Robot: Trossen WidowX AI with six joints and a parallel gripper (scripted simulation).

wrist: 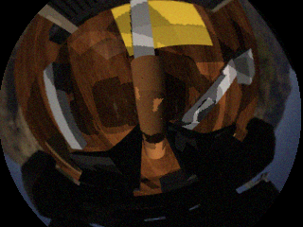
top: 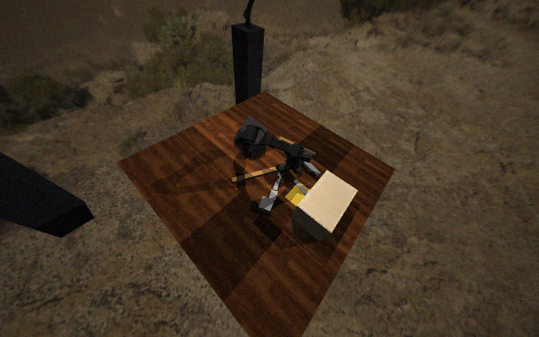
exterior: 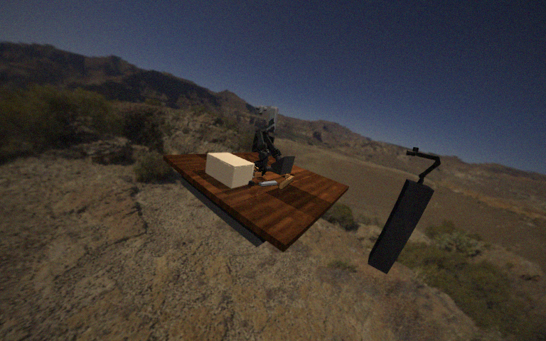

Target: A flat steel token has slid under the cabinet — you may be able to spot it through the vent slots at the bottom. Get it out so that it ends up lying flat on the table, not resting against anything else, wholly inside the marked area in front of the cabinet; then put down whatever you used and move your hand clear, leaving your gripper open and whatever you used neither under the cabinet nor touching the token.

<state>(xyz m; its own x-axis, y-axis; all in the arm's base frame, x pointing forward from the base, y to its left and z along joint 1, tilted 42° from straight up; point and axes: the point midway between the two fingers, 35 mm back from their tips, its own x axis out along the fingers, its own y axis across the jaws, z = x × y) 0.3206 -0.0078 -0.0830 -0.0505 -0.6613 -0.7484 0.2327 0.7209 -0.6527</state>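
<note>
The grey scraper is 20 mm ahead of my gripper tip and 140 mm to the right of it. The rest, counted from my gripper tip: wooden stick: 130 mm behind, 160 mm to the right; then grey block: 60 mm ahead, 270 mm to the right, 10 mm above; then grey bar: 80 mm ahead, 140 mm to the left.
</note>
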